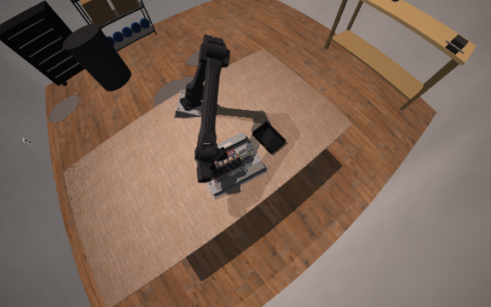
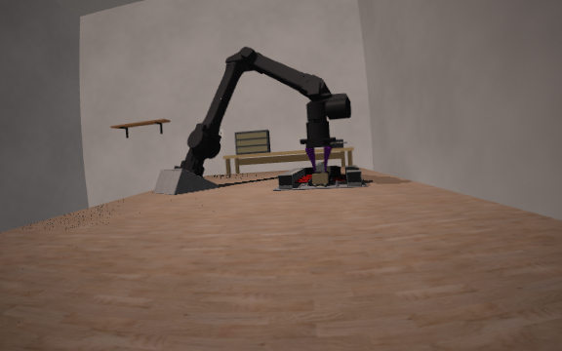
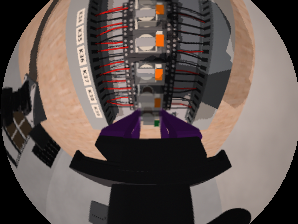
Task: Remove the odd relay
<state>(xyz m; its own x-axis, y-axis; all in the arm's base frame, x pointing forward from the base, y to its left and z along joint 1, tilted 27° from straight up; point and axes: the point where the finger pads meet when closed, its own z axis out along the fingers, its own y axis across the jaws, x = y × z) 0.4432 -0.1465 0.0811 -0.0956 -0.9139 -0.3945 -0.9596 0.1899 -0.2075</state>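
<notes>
My gripper is now right at the relay. From my hand the other things lie so: grey panel (10 mm ahead, 100 mm to the left, 50 mm below); black tray (10 mm ahead, 370 mm to the left, 30 mm below).
</notes>
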